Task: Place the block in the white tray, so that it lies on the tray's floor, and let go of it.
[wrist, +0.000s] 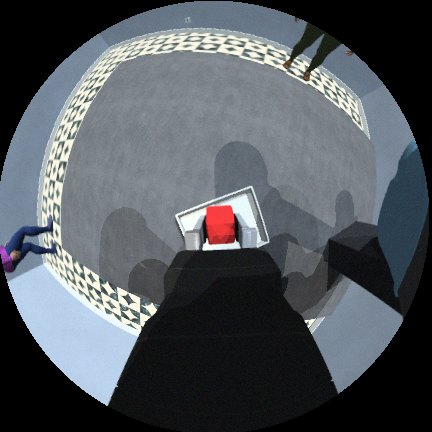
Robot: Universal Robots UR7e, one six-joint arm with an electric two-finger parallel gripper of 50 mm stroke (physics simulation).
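Places are measured from the arm's base along level axes (x left, y back, z up), in metres.
Pixels of known places: gripper, fingertip midpoint: [219, 222].
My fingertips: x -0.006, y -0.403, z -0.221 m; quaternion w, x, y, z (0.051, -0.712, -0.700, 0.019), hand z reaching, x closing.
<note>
For each thing: its top centre in the pictures, then the offset to it from my fingertips. Level surfaces: height alone.
- red block, top centre: [221, 228] dx +0.001, dy +0.000, dz +0.028 m
- white tray, top centre: [224, 229] dx +0.035, dy +0.013, dz -0.119 m
- grey table top, surface height: dz -0.138 m
A red block [220, 224] is between the two grey fingers of my gripper [219, 222], which is shut on it. The white tray [214, 200] shows behind and around the block and fingers, turned at an angle to the gripper. Its far rim and right rim show, and its near part is hidden by the fingers and the black gripper body. The block is over the tray in this view; its height above the tray floor is hard to tell.
A grey table top [150, 125] carries several shadows. A dark block-shaped part [360, 250] and a blue rounded shape [405, 215] are at the right. Legs of standing people show at the upper right and left, beyond the table.
</note>
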